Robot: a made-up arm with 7 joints.
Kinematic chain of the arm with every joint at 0, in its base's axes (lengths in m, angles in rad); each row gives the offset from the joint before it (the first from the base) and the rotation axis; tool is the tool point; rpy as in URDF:
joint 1: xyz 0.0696 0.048 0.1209 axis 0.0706 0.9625 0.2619
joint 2: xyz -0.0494 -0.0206 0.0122 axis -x
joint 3: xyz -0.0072 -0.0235 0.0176 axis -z
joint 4: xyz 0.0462 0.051 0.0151 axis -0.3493 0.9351 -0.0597
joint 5: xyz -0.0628 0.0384 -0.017 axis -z
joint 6: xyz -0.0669 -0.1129 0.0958 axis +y
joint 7: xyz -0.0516 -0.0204 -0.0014 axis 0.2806 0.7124 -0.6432
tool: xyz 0.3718 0.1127 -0.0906 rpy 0 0 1.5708
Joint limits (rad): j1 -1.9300..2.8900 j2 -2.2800..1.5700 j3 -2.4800..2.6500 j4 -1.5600..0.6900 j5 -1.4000..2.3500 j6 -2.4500..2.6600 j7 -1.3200..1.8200
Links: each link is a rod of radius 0.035 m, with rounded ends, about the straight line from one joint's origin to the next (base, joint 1, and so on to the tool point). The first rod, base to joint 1, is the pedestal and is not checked.
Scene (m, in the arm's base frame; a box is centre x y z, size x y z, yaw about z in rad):
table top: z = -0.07
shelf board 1: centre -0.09 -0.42 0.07 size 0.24 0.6 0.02 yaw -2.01
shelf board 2: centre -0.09 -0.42 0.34 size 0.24 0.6 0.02 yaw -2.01
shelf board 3: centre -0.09 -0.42 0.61 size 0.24 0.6 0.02 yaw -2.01
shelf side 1: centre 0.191 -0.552 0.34 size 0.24 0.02 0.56 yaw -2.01
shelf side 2: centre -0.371 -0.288 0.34 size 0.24 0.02 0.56 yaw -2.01
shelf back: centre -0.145 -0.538 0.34 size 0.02 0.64 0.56 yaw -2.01
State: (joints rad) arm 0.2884 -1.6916 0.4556 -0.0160 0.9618 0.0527 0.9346
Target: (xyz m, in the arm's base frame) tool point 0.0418 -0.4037 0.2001
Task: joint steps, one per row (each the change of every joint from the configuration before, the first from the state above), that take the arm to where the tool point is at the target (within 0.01 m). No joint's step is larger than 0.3 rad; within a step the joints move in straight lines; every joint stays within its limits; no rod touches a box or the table.
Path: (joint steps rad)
1: -0.0551 -0.0219 0.0537 -0.0228 0.2840 -0.1017 0.1024
2: -0.0552 -0.0220 0.0537 -0.0227 0.2840 -0.1016 0.1024
3: -0.0551 -0.0219 0.0537 -0.0228 0.2840 -0.1017 0.1024
4: -0.0552 -0.0219 0.0537 -0.0228 0.2840 -0.1016 0.1024
5: 0.0810 0.1226 -0.0405 0.0900 -0.1747 -0.2911 -0.2060
6: 0.0809 0.1226 -0.0405 0.0900 -0.1747 -0.2912 -0.2059
7: 0.0810 0.1226 -0.0405 0.0901 -0.1747 -0.2911 -0.2060
8: 0.0809 0.1226 -0.0406 0.0900 -0.1747 -0.2911 -0.2059

